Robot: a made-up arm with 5 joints.
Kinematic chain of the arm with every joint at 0, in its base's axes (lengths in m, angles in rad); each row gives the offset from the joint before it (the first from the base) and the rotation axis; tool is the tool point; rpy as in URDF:
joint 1: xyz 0 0.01 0.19 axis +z
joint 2: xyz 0 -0.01 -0.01 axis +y
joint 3: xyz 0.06 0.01 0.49 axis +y
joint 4: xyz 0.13 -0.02 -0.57 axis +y
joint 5: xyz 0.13 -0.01 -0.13 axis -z
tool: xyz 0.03 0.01 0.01 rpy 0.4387 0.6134 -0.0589
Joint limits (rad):
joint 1: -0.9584..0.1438
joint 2: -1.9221..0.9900
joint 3: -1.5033..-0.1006
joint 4: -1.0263..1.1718
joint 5: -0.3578..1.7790
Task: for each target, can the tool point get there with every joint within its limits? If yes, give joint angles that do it. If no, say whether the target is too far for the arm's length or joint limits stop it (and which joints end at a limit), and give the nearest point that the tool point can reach.
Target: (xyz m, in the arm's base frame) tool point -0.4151 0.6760 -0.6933
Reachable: no: joint limits stop it (at a limit: joint 1, joint 2, joint 3) | nearest point -0.0684 0.0606 -0.1800 | short by 0.873 m
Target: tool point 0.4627 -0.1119 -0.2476
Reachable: yes | joints -0.1461 0.6915 -0.6618 0.8513 1.1478
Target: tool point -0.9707 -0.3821 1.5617
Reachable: no: too far | nearest point -0.6171 -0.1215 1.0355 | short by 0.685 m
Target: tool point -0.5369 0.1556 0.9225
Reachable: yes | joints -0.3607 -1.6965 -1.1423 0.0173 1.1490
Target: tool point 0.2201 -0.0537 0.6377
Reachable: yes | joints -0.1568 -1.4407 -0.2822 0.4466 0.2769
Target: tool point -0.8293 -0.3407 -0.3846
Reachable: no: joint limits stop it (at a limit: joint 2, joint 3, joint 4) | nearest point -0.1000 -0.0323 -0.1432 | short by 0.828 m
